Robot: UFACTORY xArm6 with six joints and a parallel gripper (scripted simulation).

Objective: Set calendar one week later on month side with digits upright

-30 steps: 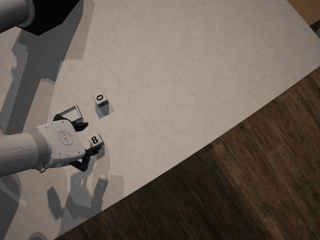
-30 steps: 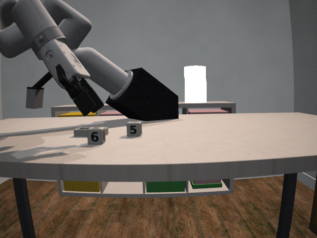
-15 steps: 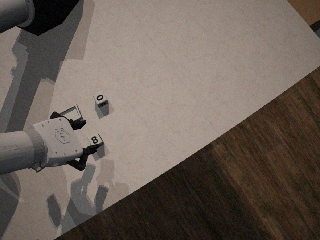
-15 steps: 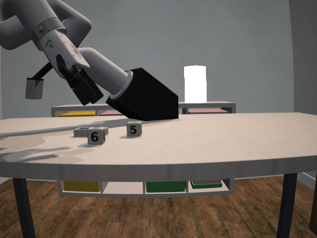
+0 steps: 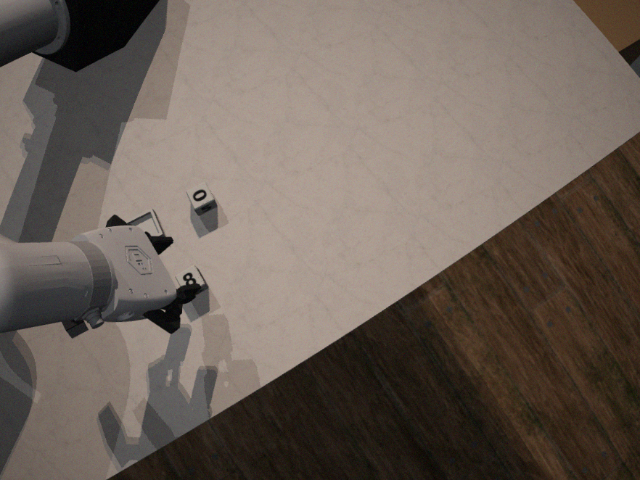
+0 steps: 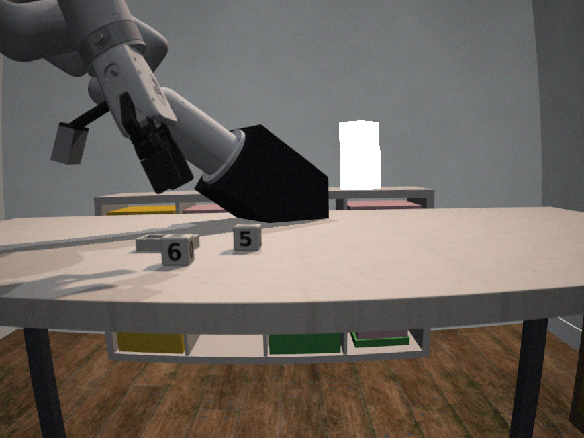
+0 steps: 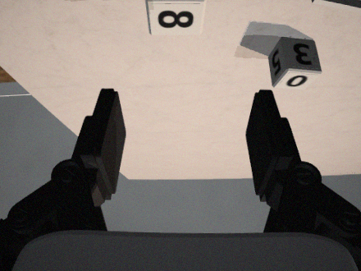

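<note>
Right now the white cube is 90 mm below my hand and 10 mm ahead of it. The rest, counted from my hand: grey tray (110 mm behind, 90 mm below).
</note>
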